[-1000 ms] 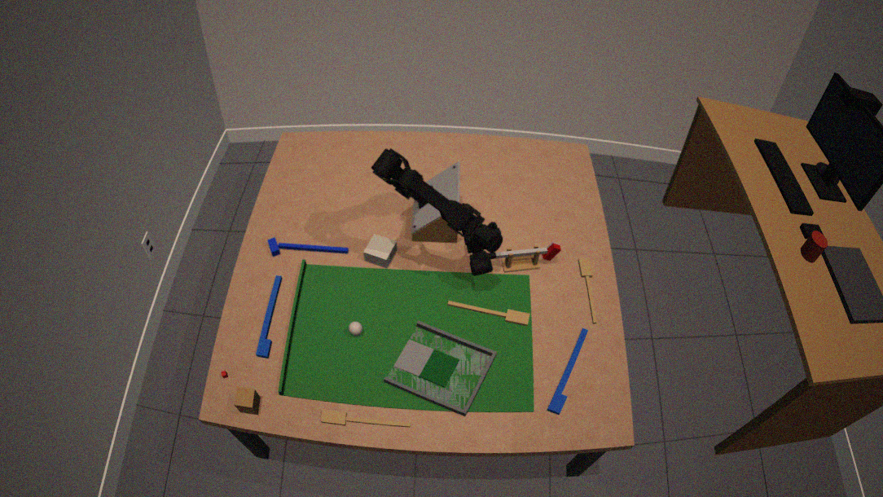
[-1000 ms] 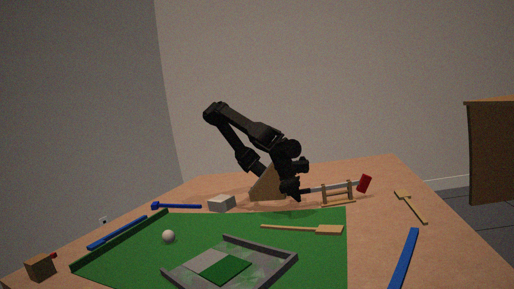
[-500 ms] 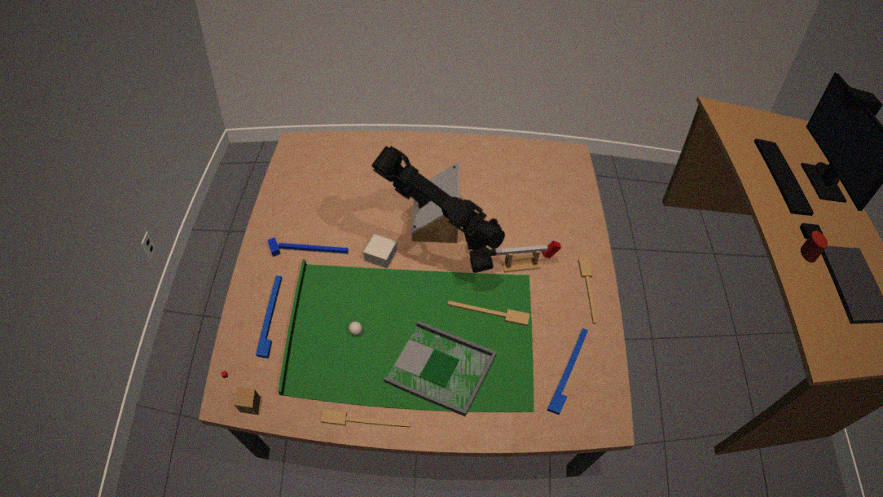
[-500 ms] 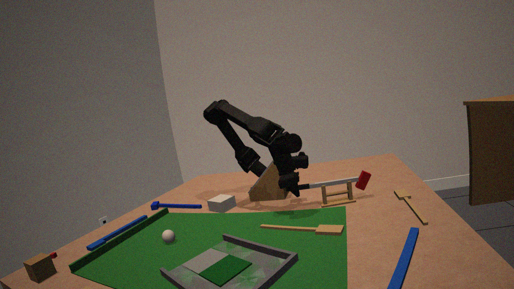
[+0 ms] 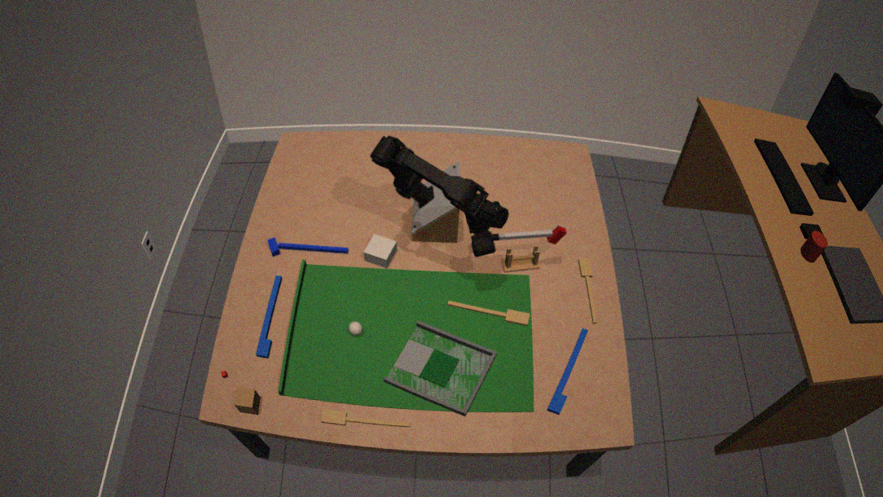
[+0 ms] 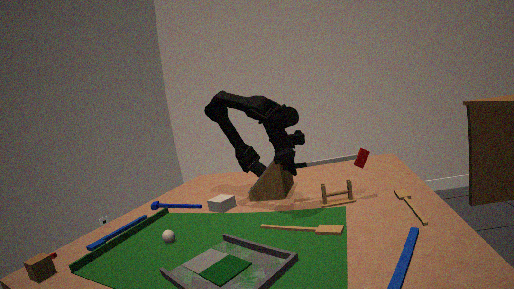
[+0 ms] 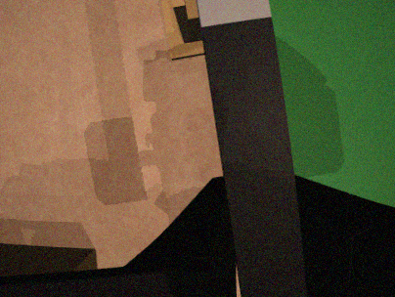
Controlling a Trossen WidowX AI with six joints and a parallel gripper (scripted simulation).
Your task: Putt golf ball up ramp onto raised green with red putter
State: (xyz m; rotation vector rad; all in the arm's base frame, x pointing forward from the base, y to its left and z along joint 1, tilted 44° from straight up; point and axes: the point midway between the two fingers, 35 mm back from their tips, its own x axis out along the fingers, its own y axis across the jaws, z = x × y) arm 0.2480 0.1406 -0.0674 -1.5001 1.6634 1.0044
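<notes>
The grey-white block is 310 mm to the right of my gripper tip, 100 mm below it and 70 mm behind it. Round my gripper tip: wooden rack: 130 mm to the left, 90 mm below, 10 mm behind; red putter: 110 mm to the left, 30 mm above, 10 mm behind; green mat: 240 mm to the right, 230 mm ahead, 120 mm below.
</notes>
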